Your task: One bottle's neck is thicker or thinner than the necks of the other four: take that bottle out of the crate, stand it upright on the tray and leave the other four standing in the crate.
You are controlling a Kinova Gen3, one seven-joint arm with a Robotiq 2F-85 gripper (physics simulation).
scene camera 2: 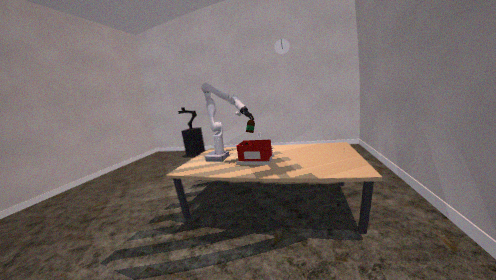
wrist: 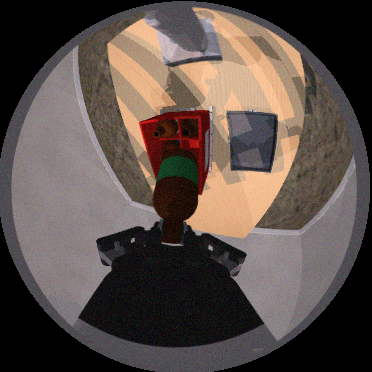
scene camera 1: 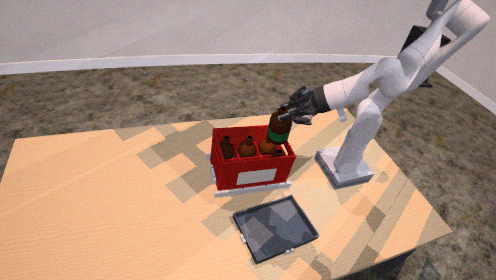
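Where they show: gripper, fingertip midpoint: point(scene camera 2: 252, 119) point(wrist: 172, 225) point(scene camera 1: 278, 114); arm's base at its link origin: point(scene camera 2: 220, 152) point(wrist: 193, 41) point(scene camera 1: 343, 166).
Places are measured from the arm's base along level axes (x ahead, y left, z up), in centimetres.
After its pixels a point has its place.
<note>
My gripper point(scene camera 1: 284, 115) @(x 39.6, y 4.4, z 32.2 cm) point(scene camera 2: 251, 118) @(x 39.6, y 4.4, z 32.2 cm) point(wrist: 172, 225) @(x 39.6, y 4.4, z 32.2 cm) is shut on the neck of a brown bottle with a green band point(scene camera 1: 279, 129) @(x 39.2, y 7.0, z 28.3 cm) point(scene camera 2: 250, 126) @(x 38.5, y -0.5, z 26.4 cm) point(wrist: 176, 200) @(x 34.9, y 5.0, z 30.5 cm). The bottle hangs nearly upright, base down, above the red crate point(scene camera 1: 226, 175) @(x 53.2, y 5.1, z 5.7 cm) point(scene camera 2: 264, 150) @(x 54.0, y -13.4, z 7.2 cm) point(wrist: 151, 145) @(x 38.2, y -13.6, z 9.5 cm), with a gap between them in scene camera 2. In scene camera 1, brown bottles point(scene camera 1: 226, 148) @(x 51.2, y -7.1, z 7.0 cm) point(scene camera 1: 247, 148) @(x 43.0, y -6.8, z 6.8 cm) point(scene camera 1: 267, 147) @(x 34.4, y -7.4, z 6.3 cm) stand in the crate, and another neck point(scene camera 1: 279, 151) @(x 32.6, y -0.4, z 10.8 cm) shows at the front right. The held bottle hides part of the crate in the wrist view. The dark tray point(scene camera 1: 277, 227) @(x 36.5, y 22.0, z -5.0 cm) point(wrist: 254, 142) @(x 37.1, y 22.7, z -5.0 cm) is beside the crate and holds no bottle.
The arm's base point(scene camera 1: 364, 176) @(x -7.3, y 6.6, z -0.2 cm) point(scene camera 2: 217, 157) @(x 3.7, y -11.1, z -1.0 cm) stands on the wooden table point(scene camera 1: 100, 200) @(x 97.7, y 3.8, z -5.5 cm) point(scene camera 2: 325, 160) @(x 103.3, y -2.1, z -5.5 cm), beyond the crate's right end in scene camera 1. A light grey strip point(scene camera 1: 252, 190) @(x 42.1, y 5.7, z -3.8 cm) runs along the crate's front foot. A black pedestal point(scene camera 2: 193, 142) stands behind the table.
</note>
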